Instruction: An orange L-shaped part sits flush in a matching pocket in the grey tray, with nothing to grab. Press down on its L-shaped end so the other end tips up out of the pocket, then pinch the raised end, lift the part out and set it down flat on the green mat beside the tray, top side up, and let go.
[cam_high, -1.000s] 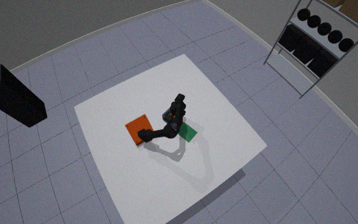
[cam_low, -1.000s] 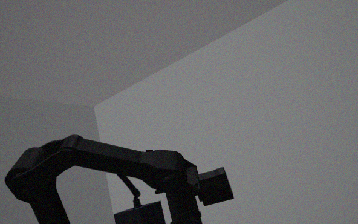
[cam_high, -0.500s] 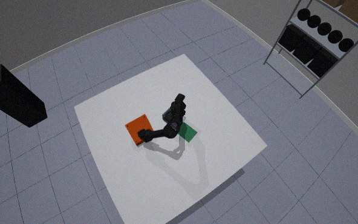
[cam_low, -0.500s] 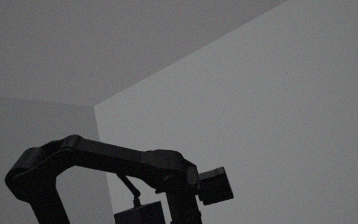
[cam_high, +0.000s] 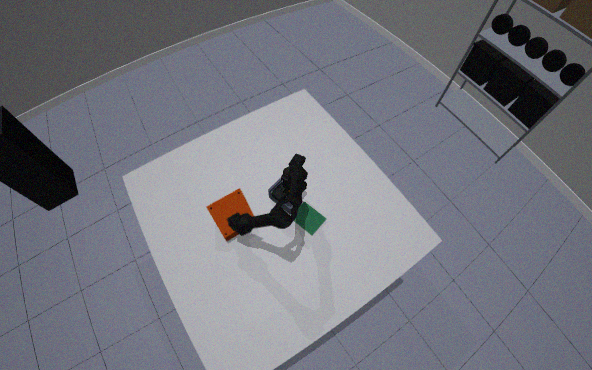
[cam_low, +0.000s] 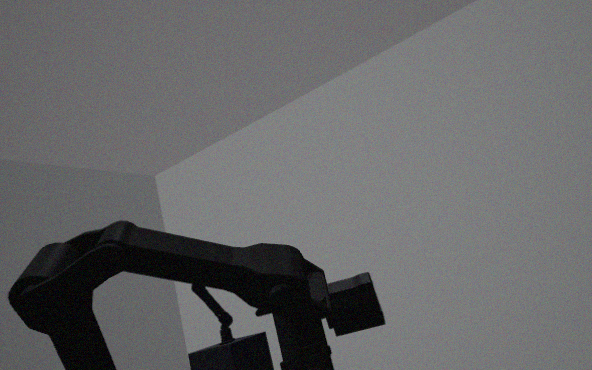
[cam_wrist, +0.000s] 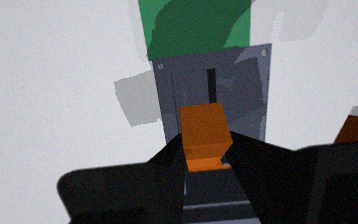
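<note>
Now: the green mat 30 mm ahead of my gripper tip, 140 mm to the right of it and 90 mm below it. The rest, counted from my gripper tip: orange L-shaped part (20 mm behind, 30 mm to the left, 30 mm below).
</note>
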